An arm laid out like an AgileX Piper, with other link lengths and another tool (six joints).
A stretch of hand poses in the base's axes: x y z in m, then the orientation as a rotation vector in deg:
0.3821, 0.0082, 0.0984, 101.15, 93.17, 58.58
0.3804, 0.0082, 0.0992, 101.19, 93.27, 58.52
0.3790, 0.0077, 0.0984, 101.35, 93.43, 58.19
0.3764, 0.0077, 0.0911, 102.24, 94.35, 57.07
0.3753, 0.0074, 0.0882, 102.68, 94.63, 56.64
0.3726, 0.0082, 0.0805, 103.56, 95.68, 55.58
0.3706, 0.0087, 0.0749, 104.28, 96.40, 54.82
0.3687, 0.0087, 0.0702, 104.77, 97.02, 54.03
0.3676, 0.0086, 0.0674, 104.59, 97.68, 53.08
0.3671, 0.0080, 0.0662, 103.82, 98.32, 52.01
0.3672, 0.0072, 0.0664, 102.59, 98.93, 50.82
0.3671, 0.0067, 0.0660, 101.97, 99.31, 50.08
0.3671, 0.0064, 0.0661, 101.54, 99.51, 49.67
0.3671, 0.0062, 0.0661, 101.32, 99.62, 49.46
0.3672, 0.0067, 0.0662, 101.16, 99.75, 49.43
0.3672, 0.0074, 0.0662, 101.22, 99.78, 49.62
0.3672, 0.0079, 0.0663, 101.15, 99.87, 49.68
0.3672, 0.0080, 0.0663, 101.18, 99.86, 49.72
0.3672, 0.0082, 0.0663, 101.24, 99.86, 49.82
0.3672, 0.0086, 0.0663, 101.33, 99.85, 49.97
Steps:
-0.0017, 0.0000, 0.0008, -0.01, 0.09, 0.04
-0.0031, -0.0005, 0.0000, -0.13, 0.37, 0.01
-0.0057, -0.0005, -0.0073, -0.30, 1.71, 0.07
-0.0068, -0.0008, -0.0102, -0.31, 2.25, 0.03
-0.0095, 0.0000, -0.0179, -0.42, 3.63, 0.22
-0.0115, 0.0005, -0.0235, -0.44, 4.66, 0.31
-0.0134, 0.0005, -0.0282, -0.62, 5.51, 0.38
-0.0145, 0.0004, -0.0310, -1.27, 6.03, 0.58
-0.0150, -0.0002, -0.0322, -2.34, 6.21, 0.87
-0.0149, -0.0010, -0.0320, -3.75, 6.15, 1.20
-0.0150, -0.0015, -0.0324, -4.54, 6.21, 1.39
-0.0150, -0.0018, -0.0323, -5.03, 6.19, 1.50
-0.0150, -0.0020, -0.0323, -5.27, 6.18, 1.57
-0.0149, -0.0015, -0.0322, -5.37, 6.16, 1.69
-0.0149, -0.0008, -0.0322, -5.22, 6.15, 1.75
-0.0149, -0.0003, -0.0321, -5.21, 6.13, 1.84
-0.0149, -0.0002, -0.0321, -5.17, 6.13, 1.84
-0.0149, 0.0000, -0.0321, -5.07, 6.14, 1.86
-0.0149, 0.0004, -0.0321, -4.92, 6.14, 1.87

